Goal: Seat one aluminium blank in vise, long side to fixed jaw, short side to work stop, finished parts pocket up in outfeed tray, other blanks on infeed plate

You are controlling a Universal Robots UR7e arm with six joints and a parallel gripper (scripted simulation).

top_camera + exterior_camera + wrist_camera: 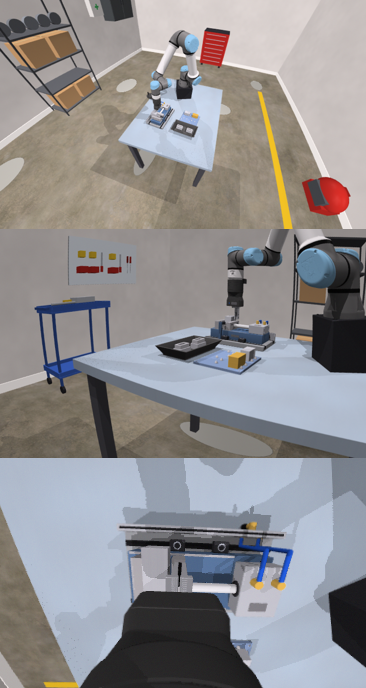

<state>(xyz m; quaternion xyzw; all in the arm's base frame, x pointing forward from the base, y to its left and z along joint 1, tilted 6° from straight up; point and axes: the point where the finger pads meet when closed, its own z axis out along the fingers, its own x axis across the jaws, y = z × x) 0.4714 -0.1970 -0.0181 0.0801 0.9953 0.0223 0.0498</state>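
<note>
Right now the vise is 8 cm below my hand, 4 cm to the left of it and 3 cm behind it. From my hand the other things lie so: brass blank 40 cm to the left, 12 cm behind, 10 cm below.
</note>
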